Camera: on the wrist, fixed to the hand. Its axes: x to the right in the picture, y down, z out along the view.
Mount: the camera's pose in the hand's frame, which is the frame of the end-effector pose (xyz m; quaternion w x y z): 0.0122 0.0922 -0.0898 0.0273 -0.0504 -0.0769 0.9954
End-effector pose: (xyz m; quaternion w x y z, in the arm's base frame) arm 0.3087 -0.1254 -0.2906 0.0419 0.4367 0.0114 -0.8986
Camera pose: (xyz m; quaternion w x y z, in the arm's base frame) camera 0.3794 -0.2129 -0.3542 0.9185 -0.0479 -0.3923 -0.0158
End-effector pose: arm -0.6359 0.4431 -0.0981 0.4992 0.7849 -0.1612 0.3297
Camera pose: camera -0.7127 0.4825 -0.0018 0.2874 0.1388 0.8407 -0.4374
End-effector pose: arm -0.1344 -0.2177 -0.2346 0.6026 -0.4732 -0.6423 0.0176
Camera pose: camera -0.0072 -0.2084 -0.2555 0.0743 0.6813 -0.4063 -0.6043
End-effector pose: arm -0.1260 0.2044 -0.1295 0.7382 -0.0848 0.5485 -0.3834
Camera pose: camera -0.1597 0.2867 -0.2234 0.4397 0.4770 0.0619 0.7585
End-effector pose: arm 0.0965 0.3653 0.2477 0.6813 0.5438 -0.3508 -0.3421
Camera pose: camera 0.1870 0.4160 0.3249 0.3596 -0.3950 -0.5860 0.6093
